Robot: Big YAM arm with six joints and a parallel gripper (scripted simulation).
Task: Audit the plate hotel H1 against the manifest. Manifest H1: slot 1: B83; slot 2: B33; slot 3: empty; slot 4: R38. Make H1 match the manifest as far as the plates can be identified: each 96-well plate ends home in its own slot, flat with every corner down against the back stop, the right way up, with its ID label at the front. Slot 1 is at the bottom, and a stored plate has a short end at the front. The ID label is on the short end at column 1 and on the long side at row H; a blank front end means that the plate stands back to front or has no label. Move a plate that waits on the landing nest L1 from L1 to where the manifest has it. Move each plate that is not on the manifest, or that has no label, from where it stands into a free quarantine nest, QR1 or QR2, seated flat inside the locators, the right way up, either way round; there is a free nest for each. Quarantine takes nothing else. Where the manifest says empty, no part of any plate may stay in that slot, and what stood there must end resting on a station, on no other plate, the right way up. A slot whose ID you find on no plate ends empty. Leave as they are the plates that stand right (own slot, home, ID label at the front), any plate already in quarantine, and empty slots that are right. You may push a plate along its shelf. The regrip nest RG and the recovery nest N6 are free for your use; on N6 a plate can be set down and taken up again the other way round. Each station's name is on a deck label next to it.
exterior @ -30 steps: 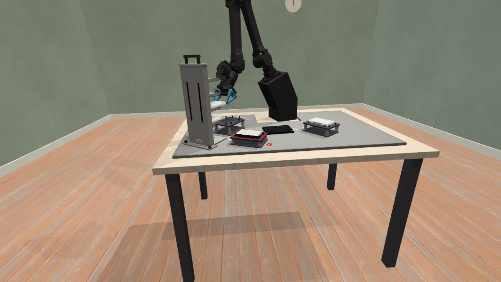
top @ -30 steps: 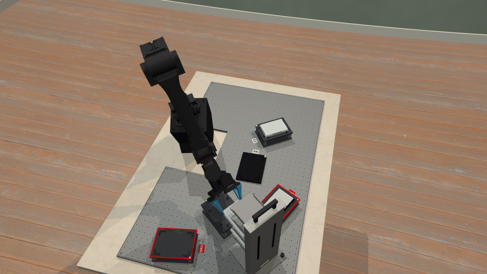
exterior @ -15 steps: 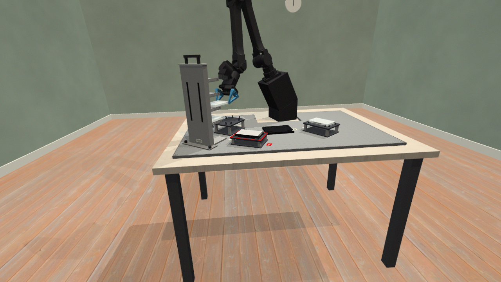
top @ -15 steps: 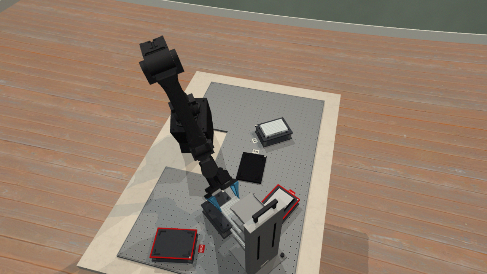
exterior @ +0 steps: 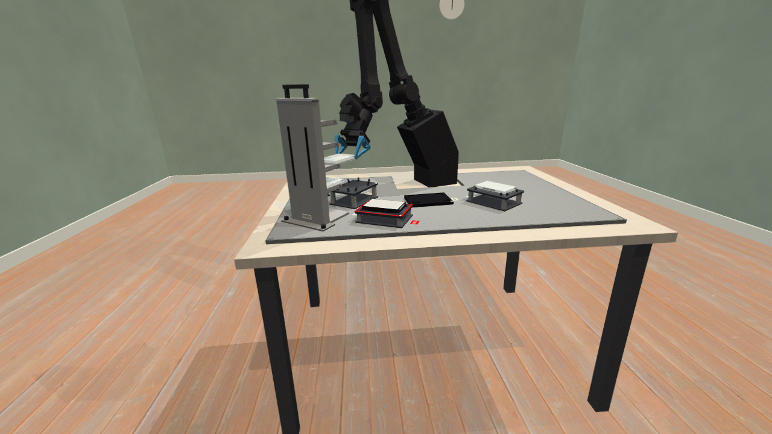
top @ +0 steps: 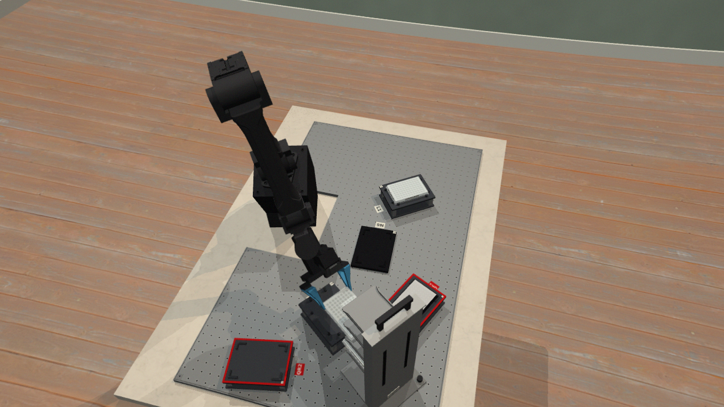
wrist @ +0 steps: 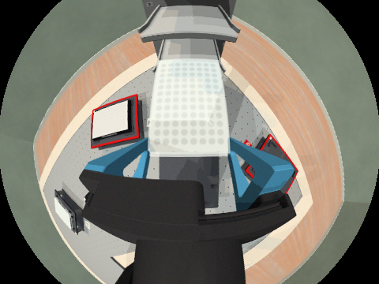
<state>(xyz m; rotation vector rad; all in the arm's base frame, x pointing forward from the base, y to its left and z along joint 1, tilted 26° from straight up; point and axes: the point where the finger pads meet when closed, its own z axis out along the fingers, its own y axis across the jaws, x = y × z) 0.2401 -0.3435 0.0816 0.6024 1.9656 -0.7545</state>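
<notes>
Now: hand 2 cm past the regrip nest RG, 2 cm to the right of it and 13 cm above it. From my hand the other things lie so: plate hotel H1: 16 cm ahead, 15 cm to the right, 1 cm above; red-edged quarantine nest QR1: 20 cm ahead, 10 cm to the left, 15 cm below; H1 deck label: 13 cm ahead, 1 cm to the left, 18 cm below.
</notes>
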